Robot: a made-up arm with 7 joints.
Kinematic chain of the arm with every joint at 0, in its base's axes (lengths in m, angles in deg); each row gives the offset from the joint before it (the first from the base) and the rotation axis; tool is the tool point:
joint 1: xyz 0 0.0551 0 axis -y
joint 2: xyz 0 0.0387 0 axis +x
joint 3: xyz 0 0 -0.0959 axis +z
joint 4: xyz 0 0 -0.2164 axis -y
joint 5: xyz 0 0 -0.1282 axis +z
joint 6: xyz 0 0 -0.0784 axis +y
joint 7: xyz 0 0 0 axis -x
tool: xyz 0 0 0
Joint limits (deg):
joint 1: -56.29..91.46
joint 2: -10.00..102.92
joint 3: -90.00..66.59
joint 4: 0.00..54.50
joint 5: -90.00..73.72
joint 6: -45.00..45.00
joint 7: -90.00..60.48
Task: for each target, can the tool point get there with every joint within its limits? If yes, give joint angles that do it. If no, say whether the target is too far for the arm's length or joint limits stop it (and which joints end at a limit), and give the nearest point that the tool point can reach.
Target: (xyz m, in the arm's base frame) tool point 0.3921 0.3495 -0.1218
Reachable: yes | joints 66.61 48.34 -71.98 43.40 12.12 3.98 4.44
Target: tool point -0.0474 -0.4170 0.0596
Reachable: no: joint limits stop it (at a limit: joint 1, joint 2, joint 3, joint 4) | nearest point -0.3298 -0.1469 -0.2201 | short by 0.481 m
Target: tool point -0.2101 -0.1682 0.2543
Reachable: no: joint limits stop it (at a limit: joint 1, joint 2, joint 3, joint 4) | nearest point -0.3298 -0.1469 -0.2201 | short by 0.490 m
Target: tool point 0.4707 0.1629 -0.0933
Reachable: yes | joints 63.11 1.96 22.34 42.72 -57.30 4.47 -16.32
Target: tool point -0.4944 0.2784 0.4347
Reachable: no: too far | nearest point -0.1922 0.4806 0.1690 | short by 0.450 m
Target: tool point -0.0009 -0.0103 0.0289
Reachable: no: joint limits stop it (at a limit: joint 1, joint 2, joint 4) | nearest point 0.3963 -0.1407 0.0558 | short by 0.419 m
